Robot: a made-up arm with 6 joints. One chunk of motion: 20 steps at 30 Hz.
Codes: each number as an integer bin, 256 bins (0 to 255) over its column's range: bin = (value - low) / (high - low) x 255, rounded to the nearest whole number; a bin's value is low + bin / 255 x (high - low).
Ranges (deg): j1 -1..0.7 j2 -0.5..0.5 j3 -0.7..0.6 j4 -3.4..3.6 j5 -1.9..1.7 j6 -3.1..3
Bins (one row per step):
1: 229 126 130 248 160 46
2: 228 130 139 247 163 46
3: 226 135 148 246 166 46
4: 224 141 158 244 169 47
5: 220 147 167 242 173 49
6: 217 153 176 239 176 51
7: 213 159 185 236 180 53
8: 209 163 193 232 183 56
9: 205 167 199 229 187 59
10: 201 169 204 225 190 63
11: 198 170 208 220 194 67
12: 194 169 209 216 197 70
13: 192 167 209 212 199 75
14: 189 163 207 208 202 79
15: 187 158 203 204 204 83
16: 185 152 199 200 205 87
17: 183 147 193 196 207 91
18: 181 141 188 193 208 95
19: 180 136 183 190 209 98
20: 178 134 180 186 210 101
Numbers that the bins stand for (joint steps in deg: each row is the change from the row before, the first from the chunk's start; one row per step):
1: 0.527 -0.006 -0.037 3.408 0.359 -2.000
2: 0.520 0.010 0.009 3.380 0.401 -2.000
3: 0.507 0.029 0.055 3.353 0.444 -2.000
4: 0.493 0.053 0.105 3.298 0.486 -1.976
5: 0.467 0.076 0.151 3.243 0.542 -1.928
6: 0.447 0.100 0.197 3.161 0.585 -1.880
7: 0.420 0.124 0.243 3.078 0.641 -1.832
8: 0.393 0.139 0.284 2.969 0.684 -1.760
9: 0.367 0.155 0.315 2.886 0.740 -1.689
10: 0.340 0.163 0.340 2.776 0.782 -1.593
11: 0.320 0.167 0.360 2.639 0.839 -1.497
12: 0.293 0.163 0.365 2.529 0.881 -1.425
13: 0.280 0.155 0.365 2.420 0.909 -1.306
14: 0.260 0.139 0.355 2.310 0.952 -1.210
15: 0.247 0.120 0.335 2.200 0.980 -1.115
16: 0.233 0.096 0.315 2.090 0.994 -1.019
17: 0.220 0.076 0.284 1.980 1.022 -0.923
18: 0.207 0.053 0.258 1.898 1.036 -0.827
19: 0.200 0.033 0.233 1.816 1.051 -0.756
20: 0.187 0.025 0.218 1.706 1.065 -0.684

